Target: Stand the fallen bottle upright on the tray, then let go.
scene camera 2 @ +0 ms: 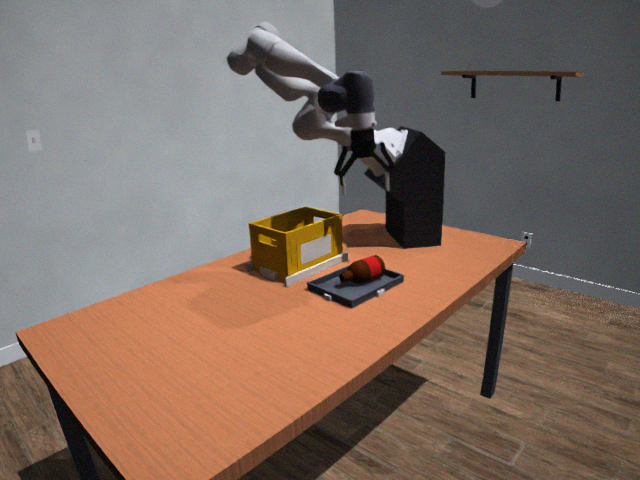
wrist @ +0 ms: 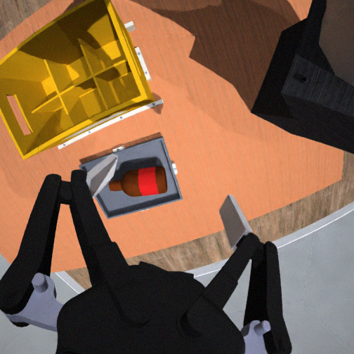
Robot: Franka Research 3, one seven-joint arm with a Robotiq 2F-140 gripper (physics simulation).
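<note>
A brown bottle with a red label [scene camera 2: 368, 269] [wrist: 145, 181] lies on its side in the grey tray [scene camera 2: 353, 301] [wrist: 145, 203]. In the scene view its neck points left, toward the crate side; in the wrist view the neck also points left. My gripper [scene camera 2: 366, 190] [wrist: 171, 184] is open and empty, pointing down. It hangs high above the table, well above the tray and apart from the bottle. In the wrist view the left fingertip overlaps the tray's left edge, and the right fingertip shows to the right of the tray.
A yellow crate with compartments [scene camera 2: 294, 253] [wrist: 142, 90] stands beside the tray, with white strips [scene camera 2: 316, 269] [wrist: 110, 124] along its base. The black robot pedestal [scene camera 2: 418, 201] [wrist: 315, 110] stands at the table's far end. A wall shelf [scene camera 2: 511, 73] hangs behind on the right.
</note>
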